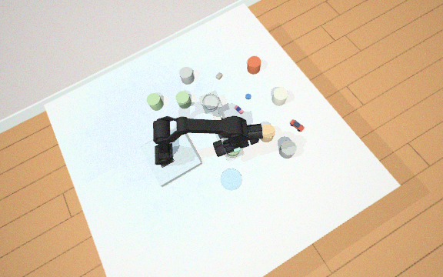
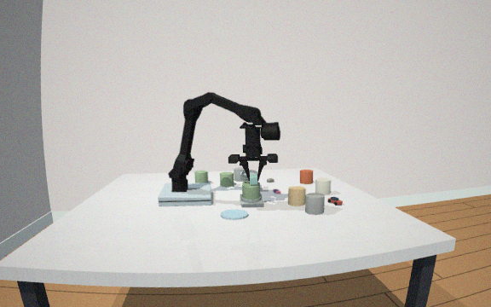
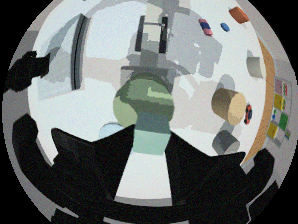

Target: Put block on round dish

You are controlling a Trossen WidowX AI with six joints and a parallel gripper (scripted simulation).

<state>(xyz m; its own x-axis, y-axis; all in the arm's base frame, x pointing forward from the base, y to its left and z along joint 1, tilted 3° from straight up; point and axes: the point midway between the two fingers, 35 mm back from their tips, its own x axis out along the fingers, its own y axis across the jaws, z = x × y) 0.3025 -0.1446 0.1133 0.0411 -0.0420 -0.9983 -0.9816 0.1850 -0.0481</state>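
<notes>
The round light blue dish lies 100 mm below my gripper tip, 90 mm to the right of it and 90 mm behind it. The rest, counted from my gripper tip: mint-green block: right at my gripper tip; balance beam: 160 mm to the left, 70 mm below, 10 mm ahead; small balance: 160 mm to the left, 80 mm below, 10 mm ahead.
</notes>
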